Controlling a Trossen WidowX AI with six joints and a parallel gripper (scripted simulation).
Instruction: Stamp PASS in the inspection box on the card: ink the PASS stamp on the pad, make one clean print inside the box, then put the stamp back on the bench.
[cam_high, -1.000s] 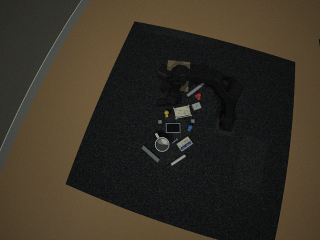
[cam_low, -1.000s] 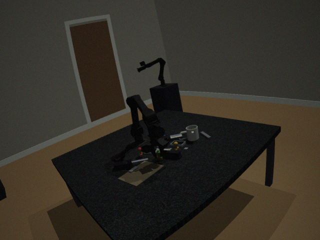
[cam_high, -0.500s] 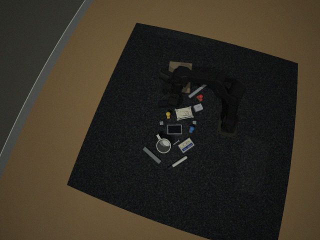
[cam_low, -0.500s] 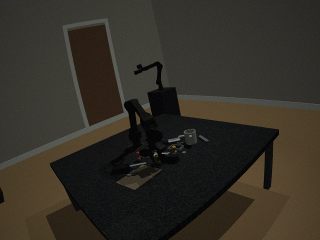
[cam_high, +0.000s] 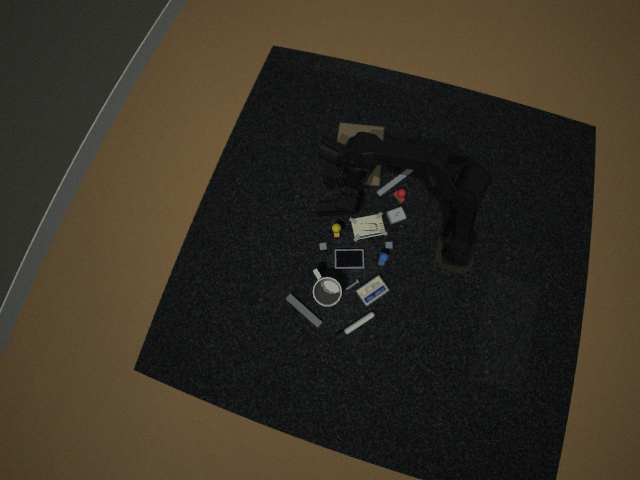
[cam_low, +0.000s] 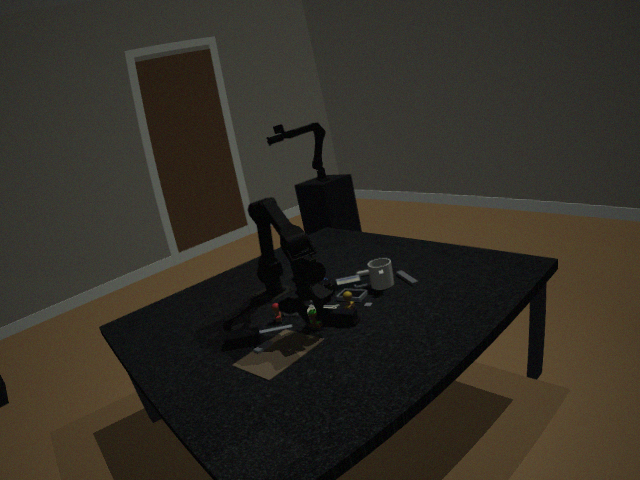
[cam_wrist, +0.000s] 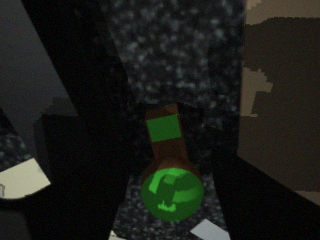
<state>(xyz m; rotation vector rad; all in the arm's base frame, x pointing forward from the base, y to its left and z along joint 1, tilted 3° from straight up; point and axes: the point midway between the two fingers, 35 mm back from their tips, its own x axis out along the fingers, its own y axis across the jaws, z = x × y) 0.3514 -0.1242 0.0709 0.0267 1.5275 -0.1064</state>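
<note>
Right now my gripper tip is 1 cm above the PASS stamp. From my gripper tip the other things lie so: yellow-knob stamp: 13 cm to the left, 2 cm ahead, 1 cm below; red-knob stamp: 15 cm behind, 2 cm to the right, 1 cm below; cream card: 9 cm to the left, 8 cm behind, 3 cm below.
</note>
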